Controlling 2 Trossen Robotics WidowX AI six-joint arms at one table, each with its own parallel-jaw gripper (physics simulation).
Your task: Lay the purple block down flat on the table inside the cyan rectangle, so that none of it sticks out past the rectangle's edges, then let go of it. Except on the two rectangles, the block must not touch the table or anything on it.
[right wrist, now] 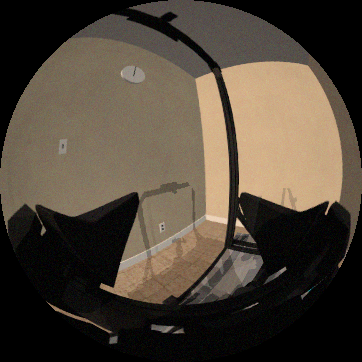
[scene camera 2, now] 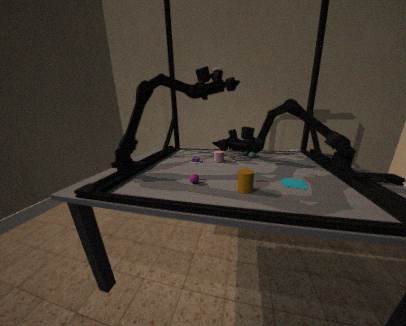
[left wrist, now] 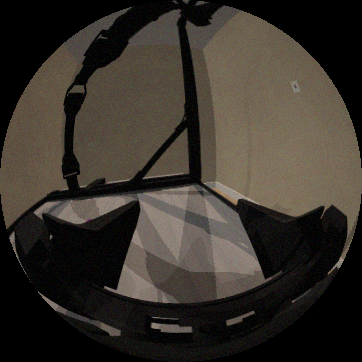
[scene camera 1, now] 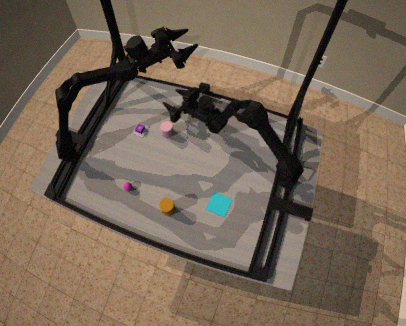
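Where they show: left gripper, between the fingertips: (scene camera 2: pixel 215 141) (left wrist: pixel 189 205) (scene camera 1: pixel 169 96); right gripper, between the fingertips: (right wrist: pixel 191 197) (scene camera 1: pixel 192 36); left arm's base, origin of its link: (scene camera 2: pixel 340 166) (scene camera 1: pixel 287 181); right arm's base, origin of its link: (scene camera 2: pixel 125 170) (left wrist: pixel 73 189) (scene camera 1: pixel 69 155).
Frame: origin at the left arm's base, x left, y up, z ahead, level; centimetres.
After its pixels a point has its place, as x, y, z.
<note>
The purple block (scene camera 1: pixel 140 128) {12.7, 0.0, 65.8} (scene camera 2: pixel 196 159) {13.8, -0.4, 65.3} sits on the small pale rectangle (scene camera 1: pixel 142 134) {13.6, -1.1, 64.7} at the upper left of the table in scene camera 1. The flat cyan rectangle (scene camera 1: pixel 219 204) {22.5, -1.8, 19.0} (scene camera 2: pixel 294 183) {22.9, -1.8, 18.9} lies at the lower right, with nothing on it. My left gripper (scene camera 1: pixel 170 97) {-5.2, 6.2, 62.1} (scene camera 2: pixel 214 143) {-5.2, 6.2, 62.1} (left wrist: pixel 189 205) {-5.2, 6.2, 62.1} is open and empty, low over the table's far part, near the pink cylinder and right of the block. My right gripper (scene camera 1: pixel 193 38) {-11.4, 39.9, 53.0} (scene camera 2: pixel 238 82) {-11.4, 39.9, 53.0} (right wrist: pixel 191 197) {-11.4, 39.9, 53.0} is open and empty, raised high and away from the block. The block cannot be made out between either gripper's fingers.
A pink cylinder (scene camera 1: pixel 167 128) {7.8, 3.3, 53.8} (scene camera 2: pixel 219 157) {9.4, 0.8, 53.7} stands right of the block. A magenta ball (scene camera 1: pixel 127 186) {37.2, 1.5, 52.6} (scene camera 2: pixel 194 178) {38.3, 0.6, 52.2} and an orange cylinder (scene camera 1: pixel 167 206) {35.3, 5.0, 33.7} (scene camera 2: pixel 245 181) {37.5, 2.5, 33.8} are nearer the front. A green ball (scene camera 2: pixel 252 154) {-3.4, 0.8, 39.0} lies far back. Black rails edge the table, with upright posts behind.
</note>
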